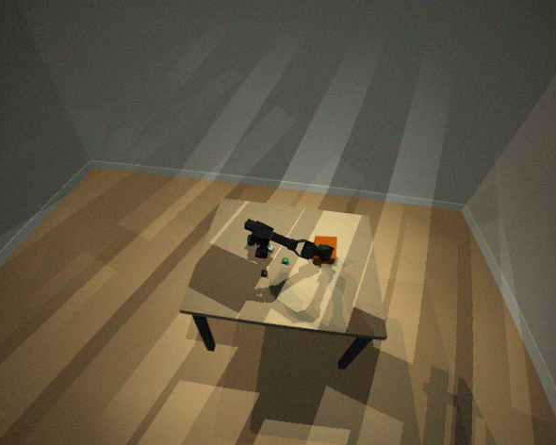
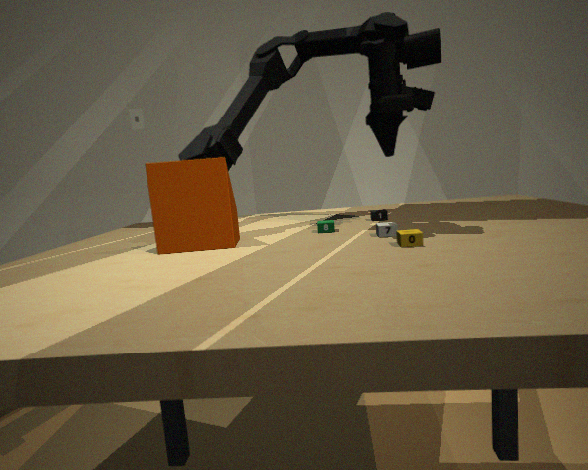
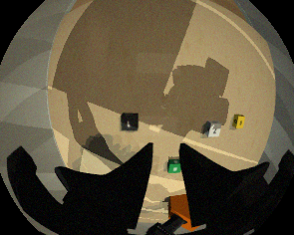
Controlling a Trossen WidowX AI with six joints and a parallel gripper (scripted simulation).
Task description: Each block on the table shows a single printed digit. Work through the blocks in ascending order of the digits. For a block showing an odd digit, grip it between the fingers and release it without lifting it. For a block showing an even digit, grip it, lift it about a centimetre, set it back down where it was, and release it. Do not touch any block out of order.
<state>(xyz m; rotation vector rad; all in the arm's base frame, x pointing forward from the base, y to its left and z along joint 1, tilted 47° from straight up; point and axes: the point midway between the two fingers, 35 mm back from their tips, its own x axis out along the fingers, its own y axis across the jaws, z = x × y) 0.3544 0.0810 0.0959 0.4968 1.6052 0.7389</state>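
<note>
My gripper tip is 2 cm past the black block marked 1, 6 cm to the right of it and 12 cm above it. Round my gripper tip: yellow block marked 0 (1 cm ahead, 22 cm to the right, 12 cm below); green block marked 8 (13 cm behind, 6 cm to the right, 12 cm below); white block marked 7 (2 cm behind, 13 cm to the right, 12 cm below).
</note>
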